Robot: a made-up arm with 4 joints.
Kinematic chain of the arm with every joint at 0, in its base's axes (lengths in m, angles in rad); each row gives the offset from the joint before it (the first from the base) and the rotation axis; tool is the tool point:
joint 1: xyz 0 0 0.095 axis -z
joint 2: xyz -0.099 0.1 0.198 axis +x
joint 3: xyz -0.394 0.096 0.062 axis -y
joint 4: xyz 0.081 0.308 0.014 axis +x
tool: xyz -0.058 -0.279 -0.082
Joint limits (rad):
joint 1: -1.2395..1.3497
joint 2: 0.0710..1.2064
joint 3: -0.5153..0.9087
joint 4: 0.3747..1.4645
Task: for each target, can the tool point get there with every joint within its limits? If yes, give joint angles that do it. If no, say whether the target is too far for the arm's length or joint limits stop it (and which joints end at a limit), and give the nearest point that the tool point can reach.
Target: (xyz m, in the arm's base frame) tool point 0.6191 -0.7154 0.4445
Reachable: no: joint limits stop it (at a limit: joint 1, joint 2, joint 3, joint 4) | nearest point -0.2854 -0.2711 0.4485 | short by 1.008 m
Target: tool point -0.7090 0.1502 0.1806
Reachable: yes | joints -0.4796 0.2428 -0.3399 1.0019
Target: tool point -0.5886 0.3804 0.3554
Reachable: yes | joints -0.1348 0.7439 -0.2396 0.9348
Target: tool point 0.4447 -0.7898 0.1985
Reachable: no: joint limits stop it (at a limit: joint 1, joint 2, joint 3, joint 4) | nearest point -0.2854 -0.2711 0.4485 | short by 0.930 m
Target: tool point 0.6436 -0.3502 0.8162
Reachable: no: joint limits stop it (at a limit: joint 1, joint 3, joint 4) | nearest point 0.3354 0.3462 0.6446 | short by 0.781 m
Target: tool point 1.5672 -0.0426 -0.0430
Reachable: no: too far | nearest point 0.4894 0.3808 0.2384 | short by 1.192 m
